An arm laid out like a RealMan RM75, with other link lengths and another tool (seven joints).
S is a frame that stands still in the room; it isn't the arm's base.
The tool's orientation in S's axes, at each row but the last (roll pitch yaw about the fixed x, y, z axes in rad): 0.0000, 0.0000, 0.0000; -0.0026, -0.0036, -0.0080; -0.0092, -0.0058, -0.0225; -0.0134, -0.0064, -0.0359; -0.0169, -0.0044, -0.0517; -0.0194, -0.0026, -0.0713; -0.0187, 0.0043, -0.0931; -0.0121, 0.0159, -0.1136; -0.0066, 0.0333, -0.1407
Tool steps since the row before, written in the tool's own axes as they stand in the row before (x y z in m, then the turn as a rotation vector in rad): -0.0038, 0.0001, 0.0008, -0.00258, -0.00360, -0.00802; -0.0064, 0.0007, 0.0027, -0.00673, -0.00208, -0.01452; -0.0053, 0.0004, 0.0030, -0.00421, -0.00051, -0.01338; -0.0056, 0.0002, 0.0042, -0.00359, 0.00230, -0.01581; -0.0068, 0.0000, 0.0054, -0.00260, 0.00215, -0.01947; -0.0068, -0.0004, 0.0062, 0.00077, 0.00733, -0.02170; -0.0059, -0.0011, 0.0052, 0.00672, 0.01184, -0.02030; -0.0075, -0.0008, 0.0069, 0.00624, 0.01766, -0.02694; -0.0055, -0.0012, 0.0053, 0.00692, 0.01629, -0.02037
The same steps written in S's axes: -0.0038, 0.0001, 0.0008, -0.00258, -0.00360, -0.00802; -0.0064, 0.0008, 0.0027, -0.00669, -0.00206, -0.01454; -0.0053, 0.0005, 0.0030, -0.00415, -0.00054, -0.01340; -0.0056, 0.0005, 0.0042, -0.00341, 0.00221, -0.01586; -0.0068, 0.0004, 0.0054, -0.00242, 0.00195, -0.01951; -0.0068, 0.0002, 0.0062, 0.00132, 0.00683, -0.02184; -0.0059, -0.0005, 0.0052, 0.00767, 0.01079, -0.02055; -0.0074, 0.0001, 0.0070, 0.00773, 0.01656, -0.02725; -0.0054, -0.0004, 0.0055, 0.00844, 0.01512, -0.02070
